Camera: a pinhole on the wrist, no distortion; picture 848 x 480 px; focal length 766.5 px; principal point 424.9 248.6 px. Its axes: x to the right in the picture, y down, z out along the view. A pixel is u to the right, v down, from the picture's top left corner.
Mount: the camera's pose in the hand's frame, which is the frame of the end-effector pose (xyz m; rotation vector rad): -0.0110 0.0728 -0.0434 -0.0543 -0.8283 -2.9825
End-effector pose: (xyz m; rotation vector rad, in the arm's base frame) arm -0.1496 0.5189 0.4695 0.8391 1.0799 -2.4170
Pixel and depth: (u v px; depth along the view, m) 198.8 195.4 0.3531
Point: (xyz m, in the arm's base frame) -0.1639 0.1471 0.3806
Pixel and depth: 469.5 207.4 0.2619
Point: -0.0800 0.2469 0.4558
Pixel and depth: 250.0 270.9 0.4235
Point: -0.1879 0.0838 0.4229
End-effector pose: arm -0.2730 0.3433 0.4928 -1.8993 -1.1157 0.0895
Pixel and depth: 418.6 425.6 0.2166
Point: -0.2580 0.4267 0.2902
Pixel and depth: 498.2 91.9 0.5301
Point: -0.1822 0.4582 -0.0554
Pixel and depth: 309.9 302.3 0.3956
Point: -0.2120 0.5416 0.1468
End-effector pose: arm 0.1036 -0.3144 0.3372 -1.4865 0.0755 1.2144
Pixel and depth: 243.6 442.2 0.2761
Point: -0.1072 -0.1612 0.2272
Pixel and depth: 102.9 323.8 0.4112
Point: -0.1790 -0.0621 0.1019
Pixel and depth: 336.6 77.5 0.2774
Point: -0.1566 -0.2712 0.1647
